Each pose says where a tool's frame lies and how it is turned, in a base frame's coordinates. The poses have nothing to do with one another.
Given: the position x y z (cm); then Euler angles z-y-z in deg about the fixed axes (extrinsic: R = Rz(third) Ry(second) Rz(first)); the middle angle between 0 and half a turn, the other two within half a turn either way.
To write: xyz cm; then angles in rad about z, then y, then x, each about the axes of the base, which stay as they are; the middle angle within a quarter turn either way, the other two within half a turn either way. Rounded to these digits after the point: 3 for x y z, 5 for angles.
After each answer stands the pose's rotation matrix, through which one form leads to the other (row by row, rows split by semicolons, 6 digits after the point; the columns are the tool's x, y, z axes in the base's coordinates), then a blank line. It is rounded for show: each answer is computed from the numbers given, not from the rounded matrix.
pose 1, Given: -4.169, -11.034, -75.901, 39.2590, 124.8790, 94.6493
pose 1, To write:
-4.169, -11.034, -75.901, 2.20952, -0.06654, -2.18110
-0.594855 -0.801078 -0.066496; -0.492614 0.297927 0.817662; -0.635200 0.519147 -0.571845

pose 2, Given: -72.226, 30.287, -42.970, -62.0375, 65.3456, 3.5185
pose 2, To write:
-72.226, 30.287, -42.970, -0.93641, 1.13641, -0.13292
0.249433 0.338973 0.907127; -0.869586 0.490621 0.055776; -0.426149 -0.802738 0.417144

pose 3, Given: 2.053, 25.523, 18.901, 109.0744, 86.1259, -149.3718
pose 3, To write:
2.053, 25.523, 18.901, 0.21929, -1.03239, 1.43865
0.500492 -0.111545 -0.858525; -0.801997 0.313737 -0.508301; 0.326049 0.942935 0.067564

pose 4, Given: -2.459, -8.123, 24.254, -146.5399, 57.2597, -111.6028
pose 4, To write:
-2.459, -8.123, 24.254, 1.94381, -0.31486, 0.96576
-0.346510 -0.885455 -0.309679; 0.622500 0.029907 -0.782048; 0.701730 -0.463763 0.540832

